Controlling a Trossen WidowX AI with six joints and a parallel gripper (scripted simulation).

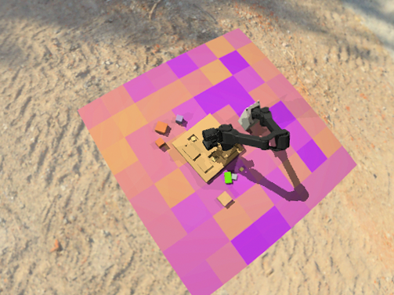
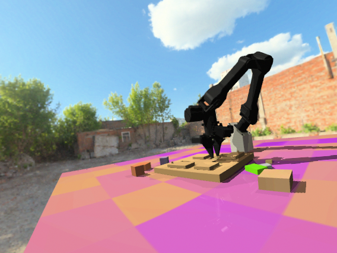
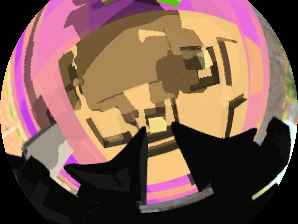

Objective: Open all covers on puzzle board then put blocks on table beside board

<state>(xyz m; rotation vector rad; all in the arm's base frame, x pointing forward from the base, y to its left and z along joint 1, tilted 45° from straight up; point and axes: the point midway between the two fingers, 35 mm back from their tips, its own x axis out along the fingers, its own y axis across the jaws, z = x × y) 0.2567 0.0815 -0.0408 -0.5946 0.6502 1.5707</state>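
The tan puzzle board lies 6 cm ahead of my gripper tip, 1 cm to the left of it and 1 cm below it. Round my gripper tip: green block (5 cm ahead, 20 cm to the left, 2 cm below); then greyish-purple block (12 cm ahead, 23 cm to the right, 1 cm below); then tan block (13 cm ahead, 29 cm to the left, 1 cm below).
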